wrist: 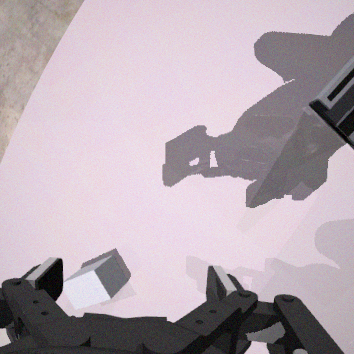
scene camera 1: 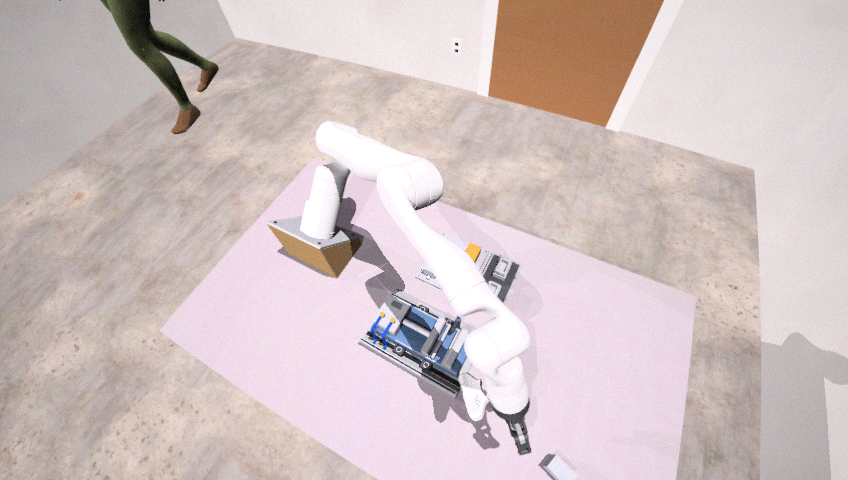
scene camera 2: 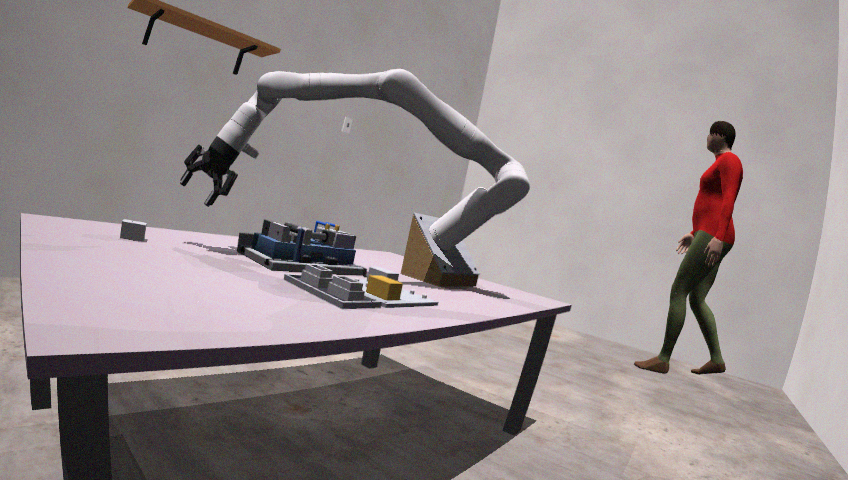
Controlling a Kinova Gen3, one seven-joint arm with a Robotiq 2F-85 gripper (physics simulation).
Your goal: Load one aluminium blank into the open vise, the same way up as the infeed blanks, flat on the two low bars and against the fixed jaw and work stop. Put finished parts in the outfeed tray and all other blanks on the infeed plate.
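Frame: origin at the arm's base, x back, y left, z down, level; centimetres.
Seen in the pictures: gripper, fingertip midpoint: [wrist: 134,278] [scene camera 1: 516,427] [scene camera 2: 193,195]; arm's base at its link origin: [scene camera 1: 318,233] [scene camera 2: 440,237].
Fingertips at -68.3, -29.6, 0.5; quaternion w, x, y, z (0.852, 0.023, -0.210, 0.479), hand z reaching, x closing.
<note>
Pixels of each thing's middle, then the offset from my fingertips to it, as dx, dy, dz. "pt": a spot on its surface instead.
- loose grey aluminium blank at the middle of its body: [wrist: 93,282] [scene camera 2: 133,230] [scene camera 1: 559,470] -13.5, -4.2, +10.5
- vise at the middle of its body: [scene camera 2: 304,245] [scene camera 1: 422,335] +28.2, +13.9, +7.5
- light infeed plate at a spot on its surface: [scene camera 2: 419,301] [scene camera 1: 456,239] pt +30.1, +49.2, +11.7
- grey blank at the middle of its body: [scene camera 2: 382,277] [scene camera 1: 433,266] +33.5, +36.4, +9.9
- orange block at the middle of its body: [scene camera 2: 384,287] [scene camera 1: 471,254] +23.5, +44.3, +9.9
- vise base corner at a spot on its surface: [wrist: 330,97] pt +15.2, +3.3, +7.5
A loose grey aluminium blank [scene camera 1: 558,466] [scene camera 2: 133,230] [wrist: 95,286] rests on the table. My gripper [scene camera 1: 522,449] [scene camera 2: 196,190] [wrist: 134,278] is open and empty, tilted high above the table between blank and vise. In the wrist view the blank shows between the fingertips, nearer the left one, but far below. The vise [scene camera 1: 410,333] [scene camera 2: 303,249] shows partly; the arm hides part, and its seat is unclear. The light infeed plate [scene camera 1: 454,240] [scene camera 2: 419,301] carries a grey blank [scene camera 2: 382,273]. The dark outfeed tray [scene camera 1: 515,270] [scene camera 2: 297,281] holds two stepped grey parts [scene camera 1: 502,267] [scene camera 2: 315,275] [scene camera 2: 346,287].
An orange block [scene camera 1: 473,252] [scene camera 2: 384,287] stands on the infeed plate beside the outfeed tray. Blue hoses [scene camera 1: 386,330] rise at the vise's end. The vise base corner [wrist: 330,97] shows at the wrist view's right edge. A person [scene camera 2: 717,196] stands away from the table.
</note>
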